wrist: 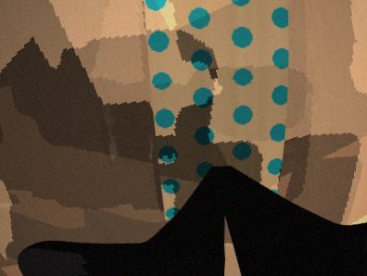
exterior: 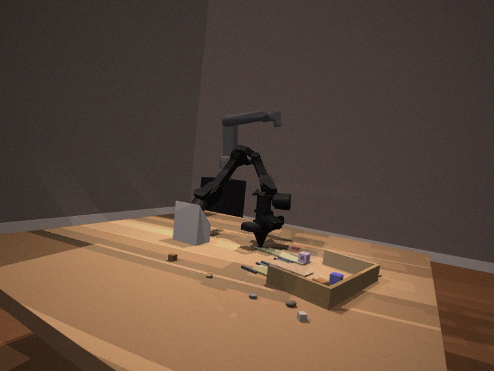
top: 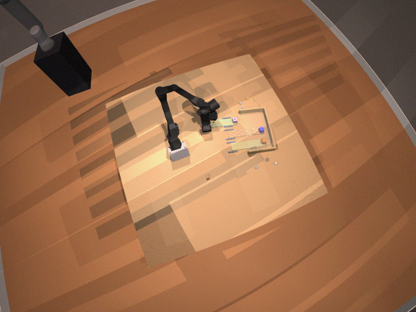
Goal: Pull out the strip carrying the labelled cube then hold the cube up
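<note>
The zigzag strip lies 20 cm ahead of my gripper tip and 12 cm to the right of it. Also, from my gripper tip: pink block 11 cm to the left, 10 cm ahead.
</note>
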